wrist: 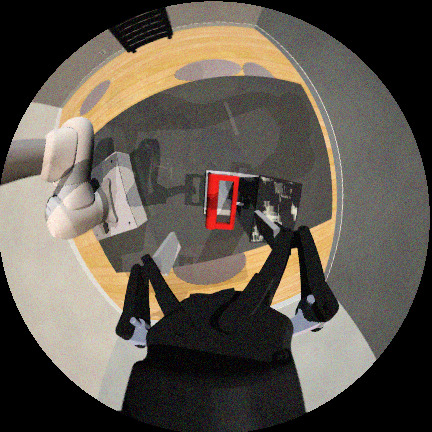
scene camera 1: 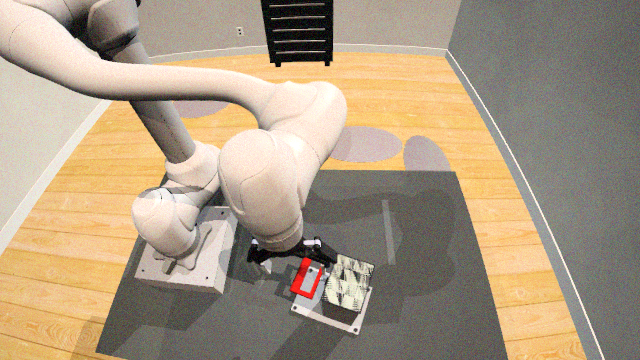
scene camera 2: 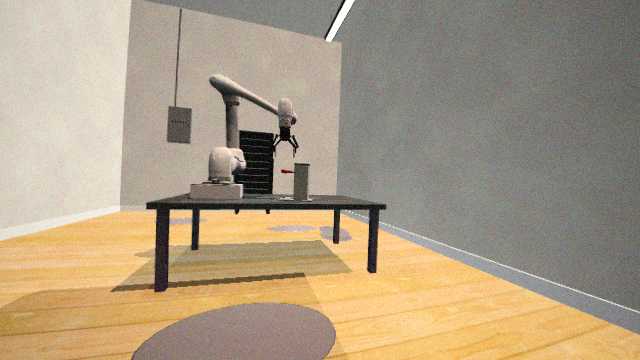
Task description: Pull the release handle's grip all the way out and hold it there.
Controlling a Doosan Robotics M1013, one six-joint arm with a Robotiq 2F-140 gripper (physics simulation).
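The release handle's red grip (scene camera 1: 300,276) (scene camera 2: 286,171) (wrist: 212,201) is an open rectangular frame. It sticks out sideways from a tall grey box (scene camera 1: 348,284) (scene camera 2: 301,182) (wrist: 290,200) with a patchy pale and black top. A short rod between grip and box shows in the wrist view. The box stands on a pale base plate (scene camera 1: 325,320) with bolt holes. My gripper (scene camera 1: 295,269) (scene camera 2: 285,153) (wrist: 214,230) is open and empty, pointing down. Its fingertips hang above the grip and higher than the box top, apart from both. In the wrist view one fingertip overlaps the box.
The dark table (scene camera 1: 425,330) (scene camera 2: 270,205) carries the box and the arm's pale plinth (scene camera 1: 215,265) (scene camera 2: 215,191) (wrist: 127,200), which lies on the grip's side of the box. A black drawer cabinet (scene camera 1: 300,37) (scene camera 2: 257,160) (wrist: 145,30) stands by the far wall.
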